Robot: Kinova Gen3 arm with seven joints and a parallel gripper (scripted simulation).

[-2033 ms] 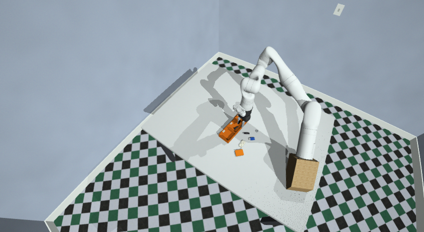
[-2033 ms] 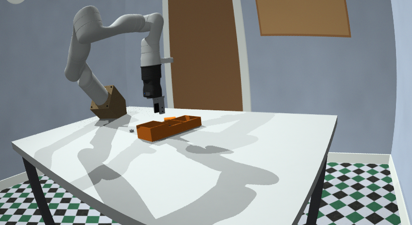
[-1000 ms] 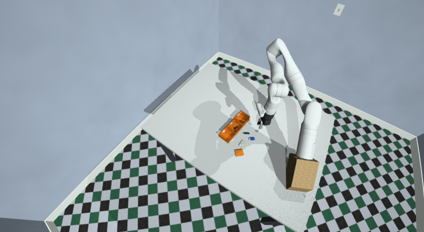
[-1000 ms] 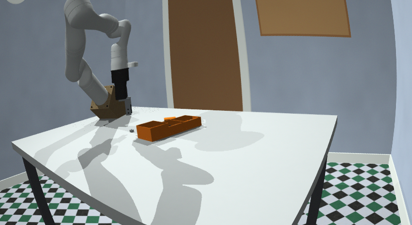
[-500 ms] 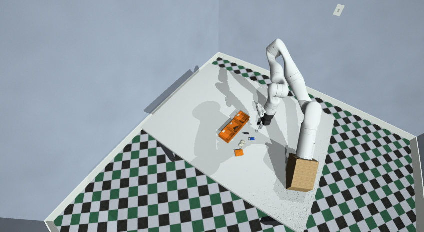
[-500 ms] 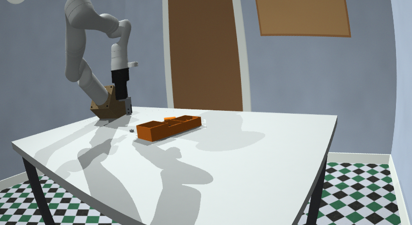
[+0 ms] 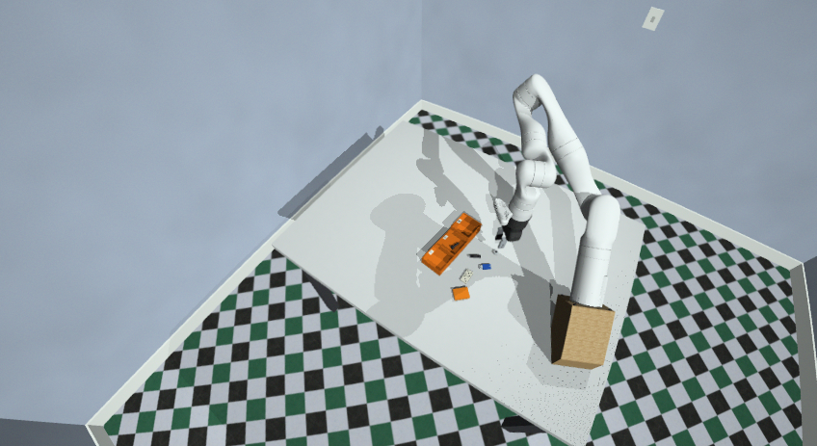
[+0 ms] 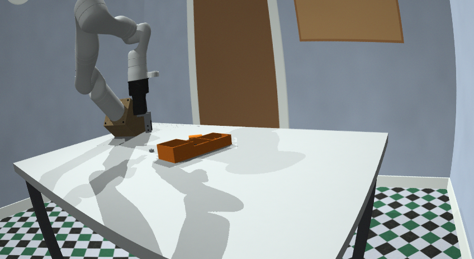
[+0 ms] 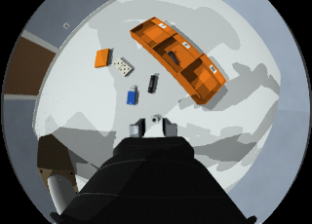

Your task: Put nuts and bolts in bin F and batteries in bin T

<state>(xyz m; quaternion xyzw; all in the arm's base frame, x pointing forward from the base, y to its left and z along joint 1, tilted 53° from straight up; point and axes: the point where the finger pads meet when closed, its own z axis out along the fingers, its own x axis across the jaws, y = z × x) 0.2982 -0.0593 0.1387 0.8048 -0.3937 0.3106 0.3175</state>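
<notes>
Right now the grey nut is 80 mm below my hand. Round my hand: bolt (150 mm ahead, 40 mm to the left, 70 mm below); white dotted block (70 mm ahead, 130 mm to the left, 80 mm below); black cylinder (70 mm ahead, 50 mm to the left, 80 mm below).
</notes>
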